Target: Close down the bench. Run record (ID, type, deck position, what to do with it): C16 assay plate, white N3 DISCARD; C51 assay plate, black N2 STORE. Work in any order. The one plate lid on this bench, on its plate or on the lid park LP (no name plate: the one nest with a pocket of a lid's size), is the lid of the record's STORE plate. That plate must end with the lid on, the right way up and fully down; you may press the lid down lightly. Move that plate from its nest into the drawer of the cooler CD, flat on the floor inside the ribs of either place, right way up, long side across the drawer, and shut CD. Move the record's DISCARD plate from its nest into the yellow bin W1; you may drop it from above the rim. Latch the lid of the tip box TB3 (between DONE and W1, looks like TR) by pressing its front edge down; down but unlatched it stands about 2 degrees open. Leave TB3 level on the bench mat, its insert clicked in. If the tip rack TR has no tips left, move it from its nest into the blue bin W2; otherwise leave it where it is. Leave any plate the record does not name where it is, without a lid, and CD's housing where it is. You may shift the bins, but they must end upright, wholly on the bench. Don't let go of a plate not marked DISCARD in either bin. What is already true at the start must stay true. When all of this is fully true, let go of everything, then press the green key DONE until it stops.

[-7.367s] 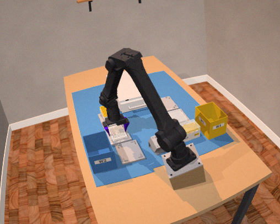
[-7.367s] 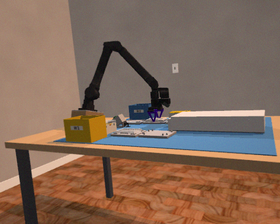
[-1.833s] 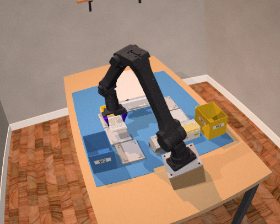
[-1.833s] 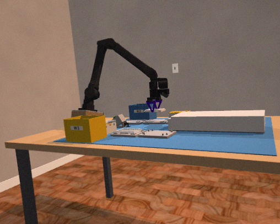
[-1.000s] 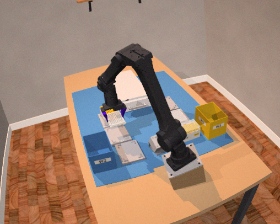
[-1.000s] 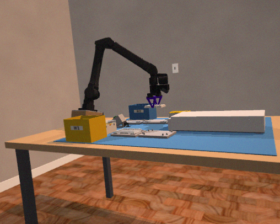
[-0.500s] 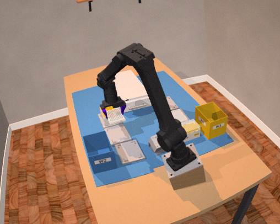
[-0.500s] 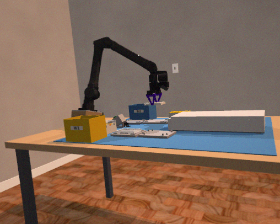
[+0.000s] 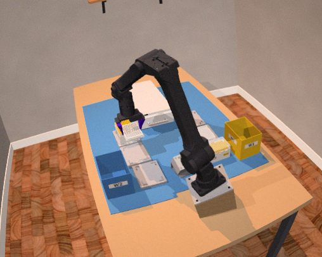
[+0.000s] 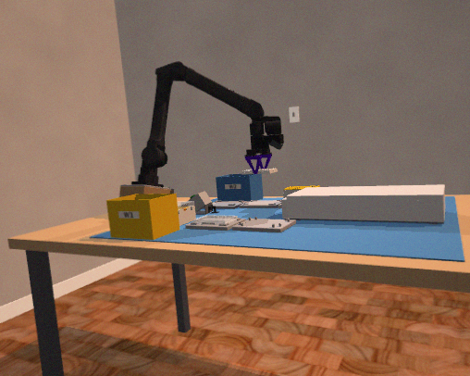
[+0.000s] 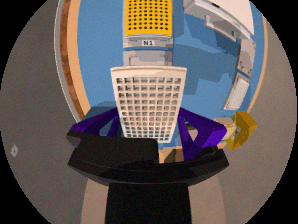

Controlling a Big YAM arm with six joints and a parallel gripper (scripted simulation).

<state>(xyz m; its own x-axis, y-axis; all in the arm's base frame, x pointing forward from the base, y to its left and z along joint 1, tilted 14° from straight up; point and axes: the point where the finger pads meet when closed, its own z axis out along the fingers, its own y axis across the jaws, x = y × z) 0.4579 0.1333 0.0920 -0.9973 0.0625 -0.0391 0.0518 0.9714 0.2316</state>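
Now: the tip box lid 34 cm to the right of my hand, 20 cm behind it and 9 cm below it. The rest, counted from my hand: tip rack TR: 17 cm ahead, 9 cm below, 1 cm to the right; then name plate N1: 13 cm below, 10 cm ahead; then white assay plate: right at my hand.
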